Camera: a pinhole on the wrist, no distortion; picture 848 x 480 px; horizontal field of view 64.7 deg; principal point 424.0 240.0 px. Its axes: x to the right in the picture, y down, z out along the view. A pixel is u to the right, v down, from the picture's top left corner.
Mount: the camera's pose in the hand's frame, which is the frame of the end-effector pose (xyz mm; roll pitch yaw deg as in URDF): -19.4 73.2 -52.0 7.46 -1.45 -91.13
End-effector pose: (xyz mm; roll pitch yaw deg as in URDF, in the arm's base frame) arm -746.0 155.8 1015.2 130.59 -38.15 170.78
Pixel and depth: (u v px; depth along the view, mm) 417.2 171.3 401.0
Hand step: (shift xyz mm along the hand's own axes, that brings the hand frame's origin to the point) -112.0 89.0 340.0
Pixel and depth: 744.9 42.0 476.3
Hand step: -225.2 -139.6 407.6
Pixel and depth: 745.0 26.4 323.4
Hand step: -166.6 -71.2 259.1
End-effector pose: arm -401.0 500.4 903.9 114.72 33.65 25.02
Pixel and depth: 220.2 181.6 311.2
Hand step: -84.7 176.9 250.5
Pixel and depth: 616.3 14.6 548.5
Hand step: -276.5 -66.1 471.7
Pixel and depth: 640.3 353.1 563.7
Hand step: -1.5 -94.8 523.7
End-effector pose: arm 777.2 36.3 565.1 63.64 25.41 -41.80
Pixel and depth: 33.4 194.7 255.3
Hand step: -66.6 229.4 195.0
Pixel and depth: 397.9 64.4 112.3
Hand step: -63.0 81.2 55.4
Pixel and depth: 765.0 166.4 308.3
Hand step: -96.0 -74.7 253.2
